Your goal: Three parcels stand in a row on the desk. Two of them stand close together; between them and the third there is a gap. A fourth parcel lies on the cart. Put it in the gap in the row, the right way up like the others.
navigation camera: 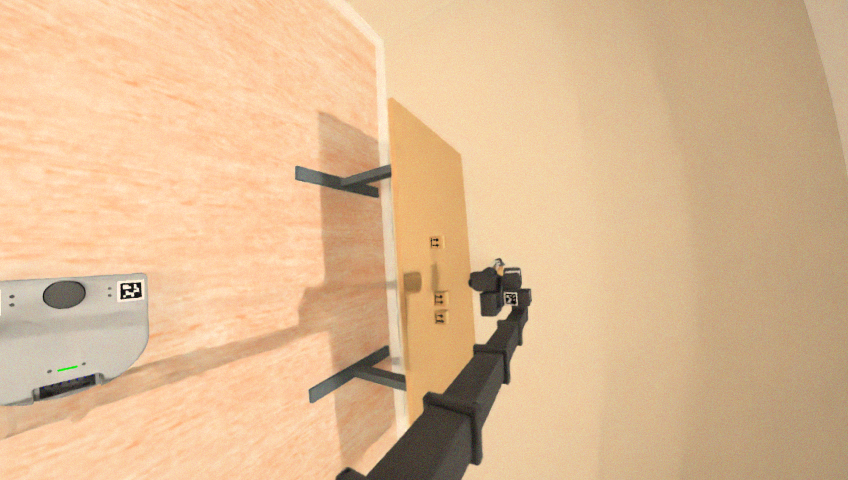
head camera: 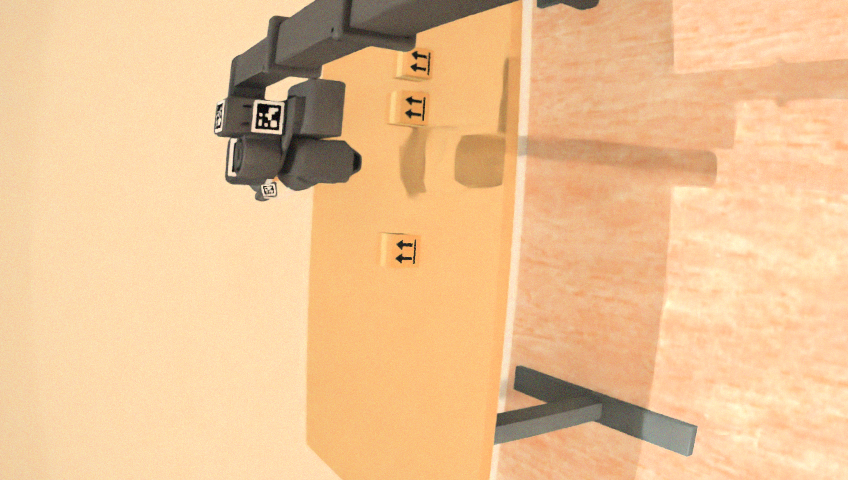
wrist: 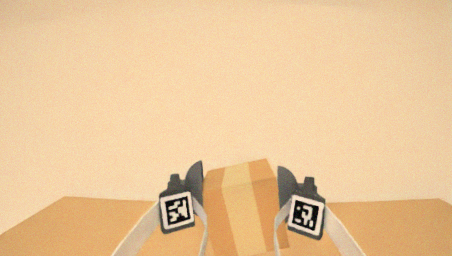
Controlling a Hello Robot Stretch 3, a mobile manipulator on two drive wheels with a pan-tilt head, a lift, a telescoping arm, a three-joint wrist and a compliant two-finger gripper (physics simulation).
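Where they show: gripper, between the fingertips: [navigation camera: 500,272]; robot's base, origin of its link: [navigation camera: 66,293].
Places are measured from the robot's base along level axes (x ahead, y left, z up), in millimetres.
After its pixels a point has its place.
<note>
Three parcels with black double arrows stand on the desk [head camera: 380,368] {x 363, y -1112, z 720 mm} [navigation camera: 425,178] {x 413, y -992, z 720 mm}. Two parcels, the upper one [head camera: 414,63] {x -226, y -993, z 760 mm} and its neighbour [head camera: 409,108] {x -142, y -995, z 761 mm}, are close together in the head view; the third parcel [head camera: 402,249] {x 107, y -991, z 757 mm} stands apart below, across a gap. In the navigation view the lone parcel [navigation camera: 436,242] {x 111, y -992, z 757 mm} is above the pair [navigation camera: 440,299] {x -145, y -996, z 756 mm}. My gripper [wrist: 241,182] {x -21, y -899, z 1051 mm} is shut on the fourth parcel [wrist: 240,215], which shows a pale tape stripe and leans slightly in the wrist view. Its arrows do not show. In the head view the wrist mostly hides the fingers, high above the desk's back side.
The extended arm [head camera: 374,17] {x -84, y -328, z 1166 mm} [navigation camera: 452,410] {x -82, y -211, z 1155 mm} reaches across the desk above the paired parcels. Shadows of the arm and wrist fall on the desk, partly in the gap. A plain wall [head camera: 148,237] {x 152, y -1567, z 1144 mm} [navigation camera: 624,237] {x 81, y -1568, z 1573 mm} rises behind the desk. Dark desk legs [head camera: 553,410] {x 538, y -1124, z 197 mm} [navigation camera: 357,178] {x 557, y -1099, z 182 mm} stand on the floor.
</note>
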